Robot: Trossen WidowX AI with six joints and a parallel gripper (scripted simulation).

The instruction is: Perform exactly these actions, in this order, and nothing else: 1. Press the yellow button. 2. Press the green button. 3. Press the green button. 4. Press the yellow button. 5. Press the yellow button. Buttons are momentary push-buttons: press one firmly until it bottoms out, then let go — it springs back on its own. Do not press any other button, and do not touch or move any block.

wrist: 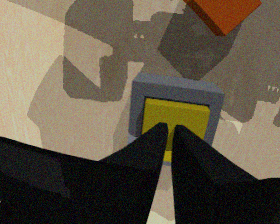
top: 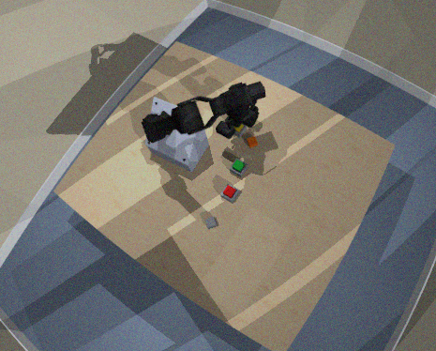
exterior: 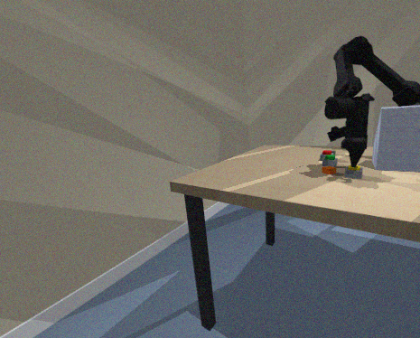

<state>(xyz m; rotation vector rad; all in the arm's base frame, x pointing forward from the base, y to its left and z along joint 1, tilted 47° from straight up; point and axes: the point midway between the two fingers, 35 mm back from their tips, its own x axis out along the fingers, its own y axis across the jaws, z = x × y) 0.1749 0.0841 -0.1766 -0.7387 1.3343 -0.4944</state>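
Right now my gripper tip is 10 mm above the yellow button. Round my gripper tip: red button 220 mm to the right, 130 mm ahead; then orange block 80 mm ahead, 20 mm below, 10 mm to the right; then green button 130 mm to the right, 100 mm ahead.
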